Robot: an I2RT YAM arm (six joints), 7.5 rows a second.
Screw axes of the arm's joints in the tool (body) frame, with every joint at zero. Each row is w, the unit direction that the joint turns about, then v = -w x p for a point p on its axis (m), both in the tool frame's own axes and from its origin. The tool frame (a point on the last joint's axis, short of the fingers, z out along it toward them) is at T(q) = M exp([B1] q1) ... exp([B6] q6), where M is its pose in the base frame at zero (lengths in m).
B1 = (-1, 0, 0, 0, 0.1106, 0)
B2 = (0, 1, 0, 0.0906, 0, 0.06)
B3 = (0, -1, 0, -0.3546, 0, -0.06)
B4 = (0, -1, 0, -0.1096, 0, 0)
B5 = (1, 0, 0, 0, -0.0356, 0)
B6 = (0, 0, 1, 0, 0, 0)
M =
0 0 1 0.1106
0 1 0 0
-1 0 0 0.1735
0 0 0 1
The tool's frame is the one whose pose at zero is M.
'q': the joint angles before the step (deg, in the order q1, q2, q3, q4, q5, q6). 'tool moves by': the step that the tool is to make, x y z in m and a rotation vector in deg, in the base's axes. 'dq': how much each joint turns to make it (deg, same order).
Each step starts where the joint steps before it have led.
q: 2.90 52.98 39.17 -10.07 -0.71 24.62
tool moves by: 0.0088 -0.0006 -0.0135 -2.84 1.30 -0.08
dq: -0.09 2.83 -1.39 2.78 1.15 -2.52
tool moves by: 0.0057 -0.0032 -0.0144 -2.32 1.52 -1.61
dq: -0.57 2.29 -1.70 2.40 1.92 -1.57
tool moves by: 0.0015 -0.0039 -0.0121 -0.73 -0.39 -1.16
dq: -0.90 0.95 -2.52 3.87 0.56 -0.55
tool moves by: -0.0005 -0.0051 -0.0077 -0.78 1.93 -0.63
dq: -1.31 0.62 -0.76 -0.51 -0.26 -0.99
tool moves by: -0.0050 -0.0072 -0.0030 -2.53 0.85 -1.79
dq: -1.63 -1.10 -0.93 -0.86 1.37 -2.15
